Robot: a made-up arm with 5 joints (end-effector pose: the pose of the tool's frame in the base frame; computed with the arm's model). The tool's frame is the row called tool. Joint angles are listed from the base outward.
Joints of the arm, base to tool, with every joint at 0 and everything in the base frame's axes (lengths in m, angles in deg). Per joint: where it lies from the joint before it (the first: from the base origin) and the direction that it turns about. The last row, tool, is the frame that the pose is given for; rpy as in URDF.
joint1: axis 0 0 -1 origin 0.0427 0 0.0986
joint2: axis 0 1 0 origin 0.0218 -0.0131 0.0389
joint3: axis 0 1 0 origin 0.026 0 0.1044
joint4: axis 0 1 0 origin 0.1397 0 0.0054
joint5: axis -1 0 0 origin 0.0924 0.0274 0
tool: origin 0 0 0 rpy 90 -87.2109 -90
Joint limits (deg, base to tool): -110..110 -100..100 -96.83..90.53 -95..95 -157.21..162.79
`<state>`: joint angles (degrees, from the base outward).
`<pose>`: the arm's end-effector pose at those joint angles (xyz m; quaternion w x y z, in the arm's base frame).
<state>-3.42 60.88 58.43 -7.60 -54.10</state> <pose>0.0696 0.0159 -0.0447 0.8771 -0.0946 0.1628 -0.4418</pose>
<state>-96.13 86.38 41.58 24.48 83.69</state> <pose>0.0323 -0.0373 -0.0381 0.0222 -0.0687 0.5138 0.8549</pose>
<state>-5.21 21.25 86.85 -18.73 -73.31</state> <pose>0.0878 0.0185 -0.0015 0.8147 0.0036 -0.0042 -0.5799</pose>
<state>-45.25 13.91 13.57 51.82 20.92</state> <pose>0.1844 0.1633 0.0821 0.8472 0.0219 -0.0906 0.5230</pose>
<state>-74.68 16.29 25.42 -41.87 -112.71</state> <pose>0.1019 0.2703 0.1418 0.6618 0.7053 0.0628 -0.2462</pose>
